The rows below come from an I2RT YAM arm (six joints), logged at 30 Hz.
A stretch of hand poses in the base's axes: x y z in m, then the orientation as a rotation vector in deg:
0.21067, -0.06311, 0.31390, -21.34, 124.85, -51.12
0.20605, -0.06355, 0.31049, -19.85, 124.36, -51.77
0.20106, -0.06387, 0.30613, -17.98, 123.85, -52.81
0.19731, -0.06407, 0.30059, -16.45, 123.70, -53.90
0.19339, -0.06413, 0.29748, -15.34, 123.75, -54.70
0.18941, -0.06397, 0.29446, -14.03, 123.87, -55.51
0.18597, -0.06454, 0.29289, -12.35, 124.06, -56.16
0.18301, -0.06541, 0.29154, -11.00, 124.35, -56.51
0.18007, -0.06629, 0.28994, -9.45, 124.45, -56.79
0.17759, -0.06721, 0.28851, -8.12, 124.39, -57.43
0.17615, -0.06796, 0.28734, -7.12, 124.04, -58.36
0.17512, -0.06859, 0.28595, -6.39, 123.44, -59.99
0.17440, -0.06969, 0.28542, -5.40, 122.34, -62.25
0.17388, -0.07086, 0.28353, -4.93, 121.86, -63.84
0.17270, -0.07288, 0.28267, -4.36, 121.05, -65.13
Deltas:
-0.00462, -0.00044, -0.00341, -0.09, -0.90, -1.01
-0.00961, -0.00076, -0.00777, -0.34, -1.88, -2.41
-0.01336, -0.00096, -0.01331, -0.67, -2.40, -3.74
-0.01728, -0.00102, -0.01642, -0.89, -2.63, -4.78
-0.02126, -0.00086, -0.01944, -1.05, -2.84, -5.97
-0.02470, -0.00143, -0.02101, -0.98, -3.14, -7.36
-0.02766, -0.00230, -0.02236, -0.77, -3.27, -8.45
-0.03060, -0.00318, -0.02396, -0.49, -3.63, -9.60
-0.03308, -0.00410, -0.02539, -0.56, -4.00, -10.69
-0.03452, -0.00485, -0.02656, -0.99, -4.46, -11.58
-0.03555, -0.00548, -0.02795, -2.03, -4.93, -12.50
-0.03627, -0.00658, -0.02848, -3.54, -5.79, -13.69
-0.03679, -0.00775, -0.03037, -4.62, -6.04, -14.47
-0.03797, -0.00977, -0.03123, -5.52, -6.67, -15.10

